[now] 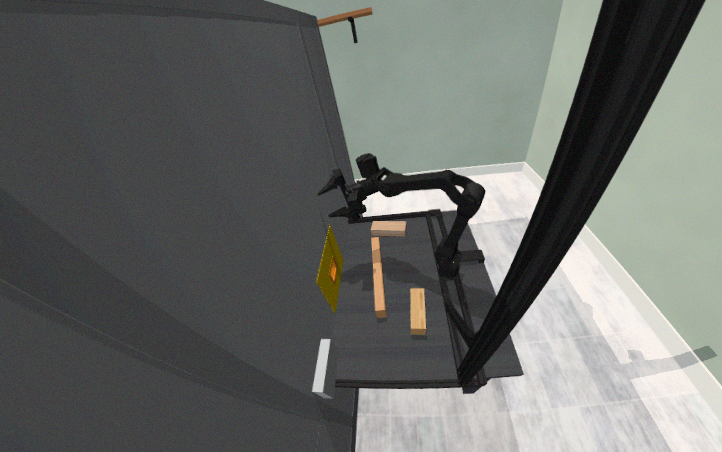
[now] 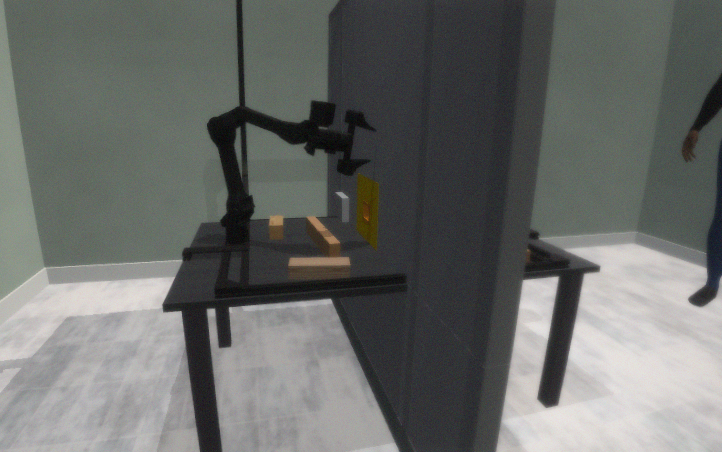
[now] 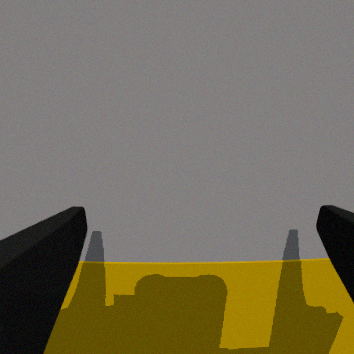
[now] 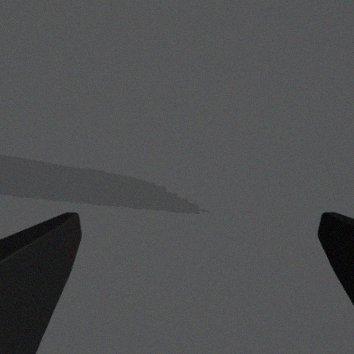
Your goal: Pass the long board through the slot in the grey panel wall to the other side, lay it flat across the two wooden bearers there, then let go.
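Frame: origin at the left arm's base, x ahead, y left, z up, level; metres.
Where they show: left gripper, between the fingertips: (image 3: 204, 217); right gripper, between the fingertips: (image 1: 323, 205) (image 2: 373, 145) (image 4: 202, 224); right arm's base, origin of its link: (image 1: 448, 273) (image 2: 237, 242).
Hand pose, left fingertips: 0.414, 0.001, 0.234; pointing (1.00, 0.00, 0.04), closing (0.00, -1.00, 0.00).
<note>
Each offset is from my left fingertips to the top centre of the thing, as dx, dy, dz. "pt": to the spot under its first point. Level surfaces: height alone.
The grey panel wall (image 1: 186, 159) (image 2: 458, 213) (image 3: 175, 125) (image 4: 200, 100) stands upright across the table. A yellow panel (image 1: 333, 295) (image 2: 367, 186) (image 3: 245, 300) surrounds its slot {pt +0.060, +0.010, -0.177} (image 1: 333, 269) (image 2: 366, 211), which looks orange inside. A long wooden piece {+0.230, +0.014, -0.196} (image 1: 378, 277) (image 2: 319, 232) lies on the table near the wall, with two shorter wooden blocks around it; I cannot tell which pieces are board or bearers. My right gripper (image 1: 325, 204) (image 2: 371, 145) (image 4: 202, 224) is open and empty, close to the wall, above the yellow panel. My left gripper (image 3: 204, 217) is open and empty, facing the wall.
One short block {+0.278, +0.276, -0.215} (image 1: 388, 228) (image 2: 319, 266) lies crosswise to the wall; another {+0.367, -0.150, -0.203} (image 1: 417, 311) (image 2: 276, 226) lies beyond the long piece. A white block {pt +0.085, -0.353, -0.153} (image 1: 321, 367) (image 2: 342, 206) is against the wall. Black rails edge the table {dz -0.253} (image 2: 175, 298). The table's other side is mostly hidden behind the wall.
</note>
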